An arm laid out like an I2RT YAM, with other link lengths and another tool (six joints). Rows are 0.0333 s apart.
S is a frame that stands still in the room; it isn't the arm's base.
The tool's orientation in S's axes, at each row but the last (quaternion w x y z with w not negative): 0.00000, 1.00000, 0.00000, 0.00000; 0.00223, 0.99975, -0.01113, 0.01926; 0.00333, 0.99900, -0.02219, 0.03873; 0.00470, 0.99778, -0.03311, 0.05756; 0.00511, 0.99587, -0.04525, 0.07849; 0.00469, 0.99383, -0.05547, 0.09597; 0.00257, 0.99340, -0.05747, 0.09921; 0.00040, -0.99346, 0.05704, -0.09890; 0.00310, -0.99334, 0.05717, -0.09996
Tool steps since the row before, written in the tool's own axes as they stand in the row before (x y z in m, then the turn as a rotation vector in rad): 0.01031, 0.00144, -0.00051, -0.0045, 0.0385, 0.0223; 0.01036, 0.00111, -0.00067, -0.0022, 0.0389, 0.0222; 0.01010, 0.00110, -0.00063, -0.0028, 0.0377, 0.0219; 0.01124, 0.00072, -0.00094, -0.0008, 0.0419, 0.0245; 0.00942, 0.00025, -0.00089, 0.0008, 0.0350, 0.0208; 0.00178, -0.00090, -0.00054, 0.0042, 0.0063, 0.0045; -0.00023, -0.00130, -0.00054, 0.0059, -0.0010, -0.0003; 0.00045, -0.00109, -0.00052, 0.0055, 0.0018, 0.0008; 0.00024, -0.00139, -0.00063, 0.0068, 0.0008, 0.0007
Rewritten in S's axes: 0.01031, -0.00144, 0.00051, -0.0045, -0.0385, -0.0223; 0.01030, -0.00134, 0.00107, -0.0022, -0.0389, -0.0221; 0.00996, -0.00154, 0.00142, -0.0028, -0.0377, -0.0219; 0.01099, -0.00144, 0.00223, -0.0008, -0.0421, -0.0242; 0.00910, -0.00108, 0.00236, 0.0008, -0.0353, -0.0203; 0.00173, 0.00071, 0.00087, 0.0043, -0.0068, -0.0036; -0.00018, 0.00133, 0.00049, 0.0058, 0.0003, 0.0015; 0.00046, 0.00104, 0.00061, 0.0053, -0.0024, 0.0003; 0.00027, 0.00136, 0.00069, 0.0067, -0.0016, 0.0006
